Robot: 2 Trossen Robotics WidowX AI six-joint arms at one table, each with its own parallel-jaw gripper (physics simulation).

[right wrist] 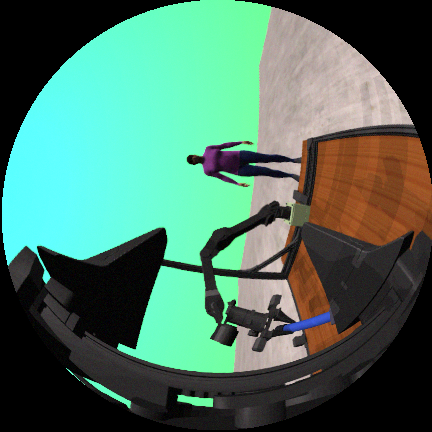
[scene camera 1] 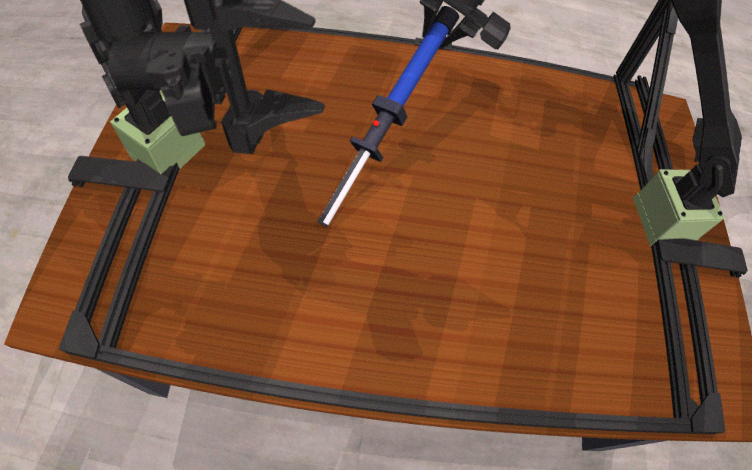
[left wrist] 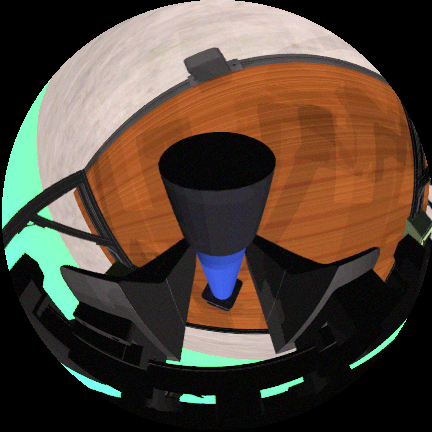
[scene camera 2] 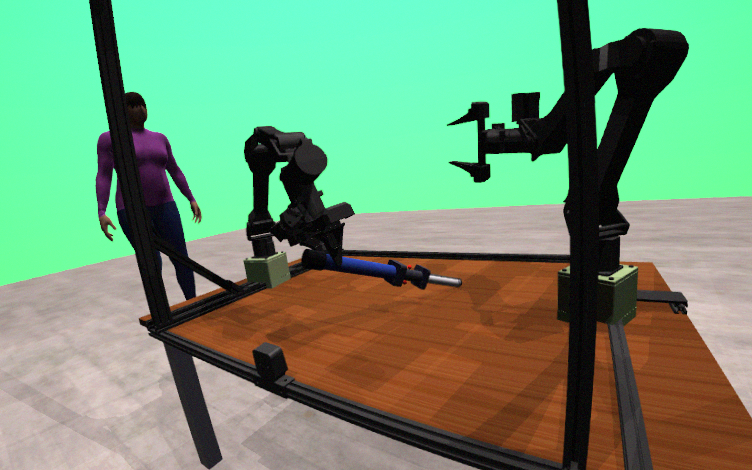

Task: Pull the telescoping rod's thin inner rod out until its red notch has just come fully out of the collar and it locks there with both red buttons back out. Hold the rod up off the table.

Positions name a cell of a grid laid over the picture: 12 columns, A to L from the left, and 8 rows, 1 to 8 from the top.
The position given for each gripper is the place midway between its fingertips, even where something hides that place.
left gripper: right wrist I7; scene camera 1 G1; left wrist G5; scene camera 2 F5
